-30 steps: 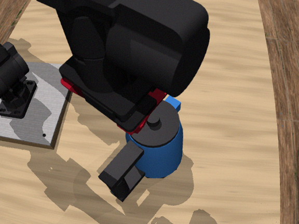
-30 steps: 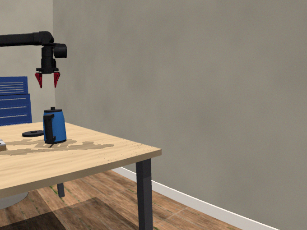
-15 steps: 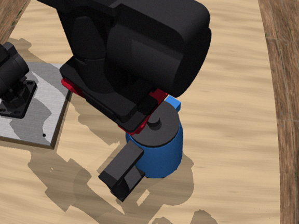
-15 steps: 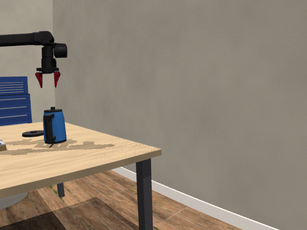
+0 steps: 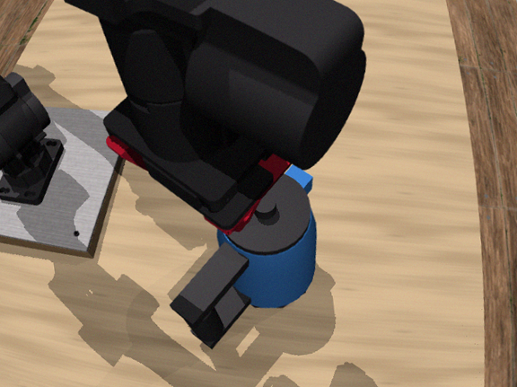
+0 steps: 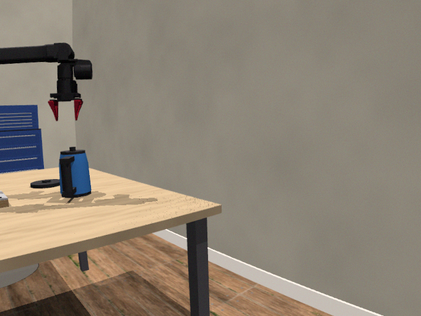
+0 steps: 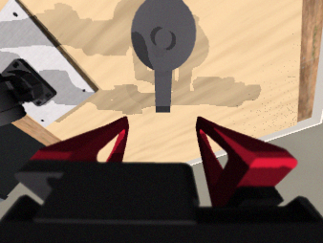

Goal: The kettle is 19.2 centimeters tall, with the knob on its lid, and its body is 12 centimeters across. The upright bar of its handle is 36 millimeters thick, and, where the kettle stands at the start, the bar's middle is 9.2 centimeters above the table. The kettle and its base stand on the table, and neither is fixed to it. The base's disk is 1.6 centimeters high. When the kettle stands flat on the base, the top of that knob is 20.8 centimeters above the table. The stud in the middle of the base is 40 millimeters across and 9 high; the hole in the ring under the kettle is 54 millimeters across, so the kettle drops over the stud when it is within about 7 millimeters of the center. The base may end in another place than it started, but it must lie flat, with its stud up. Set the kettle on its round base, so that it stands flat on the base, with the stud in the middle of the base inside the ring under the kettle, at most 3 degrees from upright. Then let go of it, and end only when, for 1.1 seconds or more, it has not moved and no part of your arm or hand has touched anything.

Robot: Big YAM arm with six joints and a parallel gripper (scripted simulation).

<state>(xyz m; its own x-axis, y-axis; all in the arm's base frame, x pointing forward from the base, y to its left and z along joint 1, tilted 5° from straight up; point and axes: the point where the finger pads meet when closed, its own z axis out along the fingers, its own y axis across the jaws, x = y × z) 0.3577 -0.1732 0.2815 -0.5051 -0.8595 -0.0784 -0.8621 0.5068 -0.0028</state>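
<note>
The blue kettle lies 210 mm below my hand, 30 mm to the left of it and 20 mm ahead of it. From my hand the other things lie so: black round base: 360 mm to the left, 290 mm below, 20 mm behind.
</note>
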